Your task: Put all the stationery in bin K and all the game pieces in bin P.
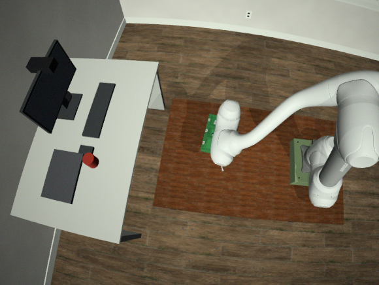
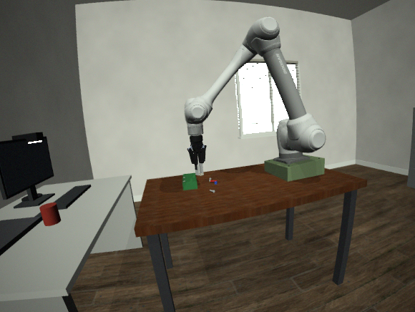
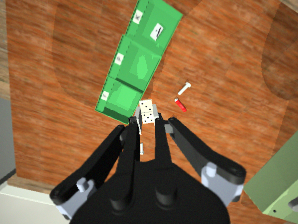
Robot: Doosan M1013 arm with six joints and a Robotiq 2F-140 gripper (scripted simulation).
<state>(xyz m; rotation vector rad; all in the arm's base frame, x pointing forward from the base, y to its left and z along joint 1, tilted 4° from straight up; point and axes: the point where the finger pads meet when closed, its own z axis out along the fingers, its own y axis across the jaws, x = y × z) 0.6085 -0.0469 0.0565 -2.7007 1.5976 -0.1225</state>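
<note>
The blue die is 9 cm behind my hand, 2 cm to the left of it and 9 cm below it. From my hand the other things lie so: white domino 3 cm below; red piece 9 cm behind, 3 cm to the right, 10 cm below.
</note>
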